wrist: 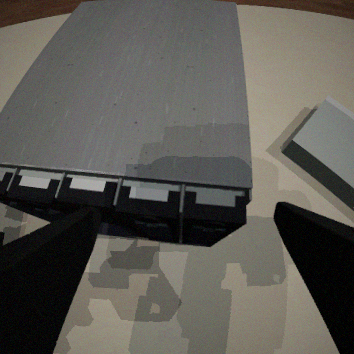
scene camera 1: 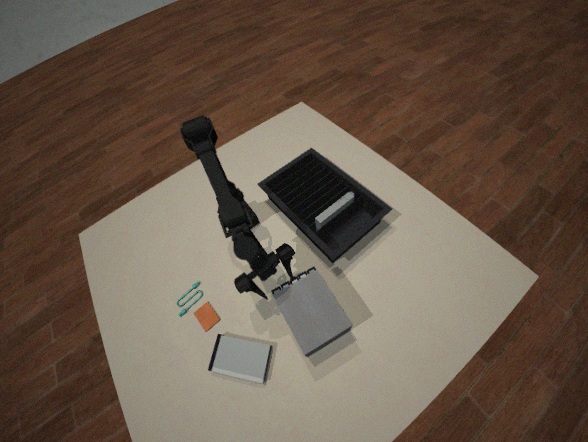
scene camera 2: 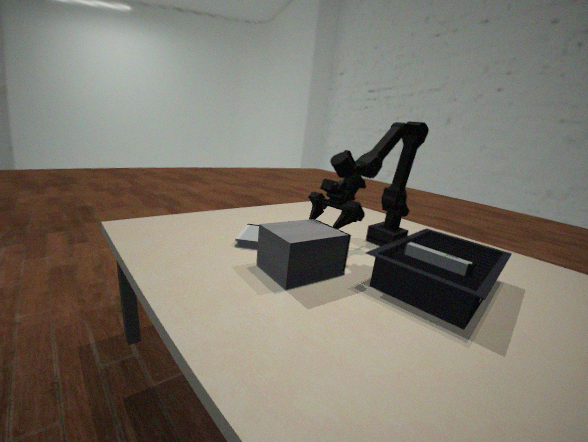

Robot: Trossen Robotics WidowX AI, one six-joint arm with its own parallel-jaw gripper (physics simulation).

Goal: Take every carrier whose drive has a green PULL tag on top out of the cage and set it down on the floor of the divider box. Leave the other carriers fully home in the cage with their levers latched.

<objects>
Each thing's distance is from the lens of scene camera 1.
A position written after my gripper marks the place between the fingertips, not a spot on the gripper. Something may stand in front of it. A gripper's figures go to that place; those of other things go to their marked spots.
my gripper (scene camera 1: 280, 289): 76 cm
flat grey-white slab (scene camera 1: 248, 360): 83 cm
</objects>
